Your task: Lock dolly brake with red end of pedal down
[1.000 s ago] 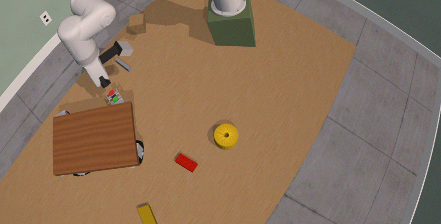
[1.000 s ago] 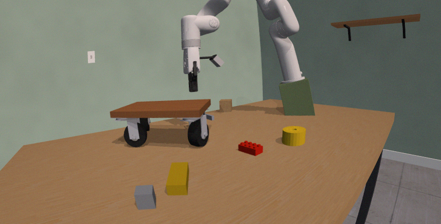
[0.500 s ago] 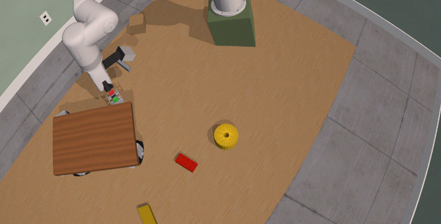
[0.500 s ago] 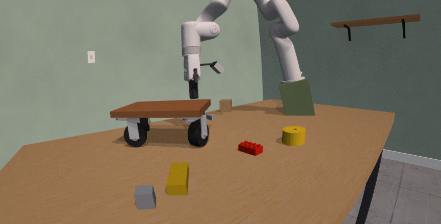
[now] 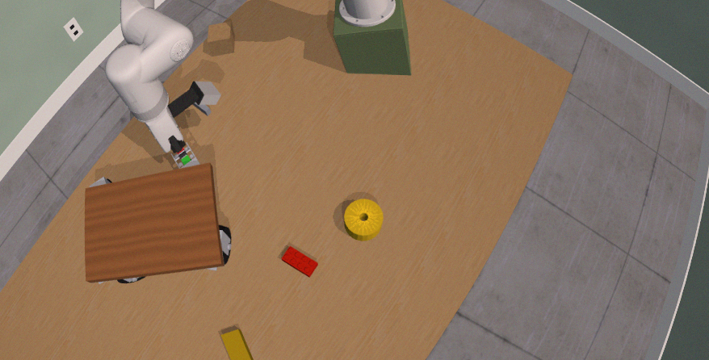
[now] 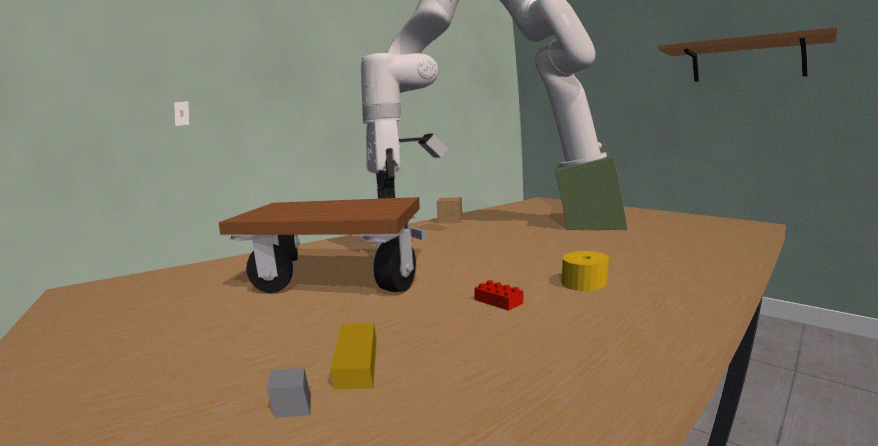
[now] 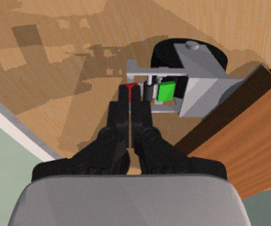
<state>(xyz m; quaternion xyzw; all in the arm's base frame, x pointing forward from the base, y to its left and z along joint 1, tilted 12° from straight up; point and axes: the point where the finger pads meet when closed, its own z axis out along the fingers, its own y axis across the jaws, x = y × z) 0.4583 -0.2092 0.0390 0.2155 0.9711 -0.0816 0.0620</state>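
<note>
My hand is 10 mm short of the brake pedal, 10 mm to the right of it and 40 mm above it. Round my hand: grey bar: 140 mm behind, 80 mm to the right, 110 mm below; then red toy brick: 70 mm ahead, 320 mm to the left, 100 mm below; then wooden cube: 320 mm behind, 130 mm to the right, 90 mm below.
</note>
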